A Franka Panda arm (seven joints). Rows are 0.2 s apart.
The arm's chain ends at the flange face. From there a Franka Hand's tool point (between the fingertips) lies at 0.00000 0.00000 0.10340 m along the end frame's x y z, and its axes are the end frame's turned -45 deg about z.
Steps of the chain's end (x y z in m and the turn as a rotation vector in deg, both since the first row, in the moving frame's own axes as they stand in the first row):
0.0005 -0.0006 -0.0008 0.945 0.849 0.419
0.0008 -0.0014 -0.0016 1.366 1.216 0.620
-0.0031 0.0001 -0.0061 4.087 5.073 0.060
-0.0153 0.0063 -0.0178 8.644 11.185 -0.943
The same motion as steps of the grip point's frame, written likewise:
0.0031 -0.0002 -0.0008 0.068 1.269 0.419
0.0049 -0.0006 -0.0017 0.106 1.826 0.620
0.0094 -0.0009 -0.0068 -0.697 6.477 0.060
0.0098 -0.0034 -0.0209 -1.797 14.021 -0.943

